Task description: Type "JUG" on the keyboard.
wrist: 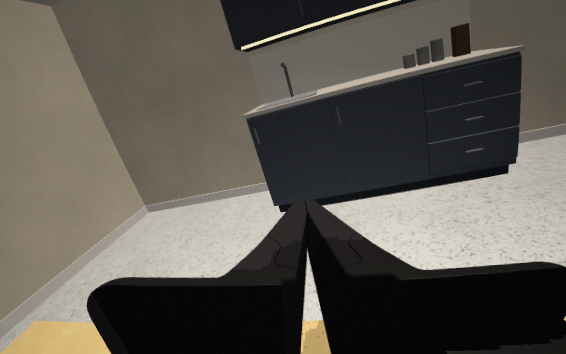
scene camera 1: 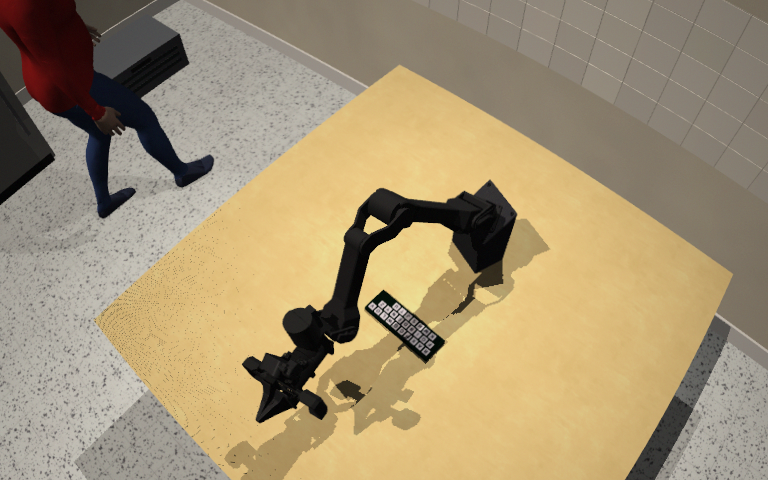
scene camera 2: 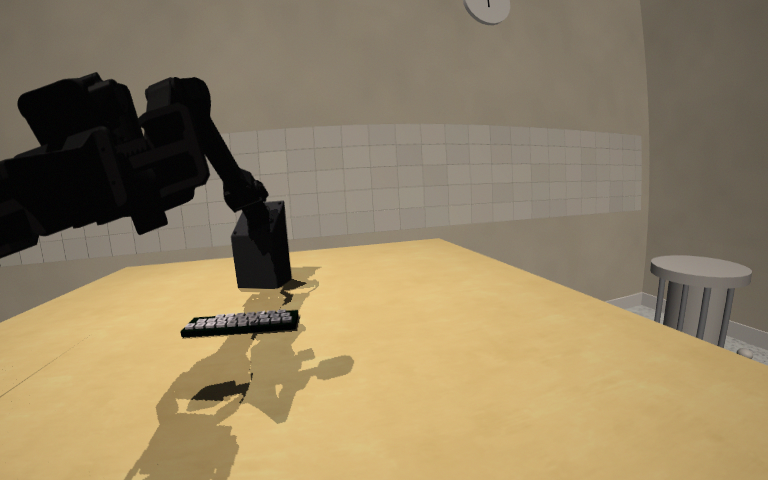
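Pixels of known places: gripper, fingertip midpoint: [wrist: 304,210] [scene camera 1: 257,421]; arm's base, link origin: [scene camera 1: 487,215] [scene camera 2: 259,218].
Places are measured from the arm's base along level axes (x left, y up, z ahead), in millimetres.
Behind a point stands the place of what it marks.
A small dark keyboard [scene camera 1: 404,326] {z 279, x -100, y -155 mm} [scene camera 2: 240,323] {z 299, x -106, y -155 mm} with several rows of pale keys lies flat on the table, in front of the arm's base. The letters on the keys are too small to read for certain. My gripper [scene camera 1: 259,420] {z 666, x -245, y 83 mm} [wrist: 304,210] {z 666, x -245, y 83 mm} is shut with its fingertips together and nothing between them. It is raised above the table, well beyond the keyboard on the side away from the base, and points outward over the table's edge. In scene camera 2 the fingertips do not show. The keyboard does not show in the wrist view.
The arm's base [scene camera 1: 491,232] {z 36, x 24, y -11 mm} [scene camera 2: 261,249] {z 46, x -12, y -73 mm} stands on the wooden table [scene camera 1: 566,339] {z 159, x 294, y -172 mm} [scene camera 2: 481,367] {z 609, x 139, y -172 mm}. The arm's shadow falls across the table around the keyboard. A person [scene camera 1: 56,62] in red stands beyond the table. A stool [scene camera 2: 701,270] and a kitchen cabinet [wrist: 385,135] stand away from it.
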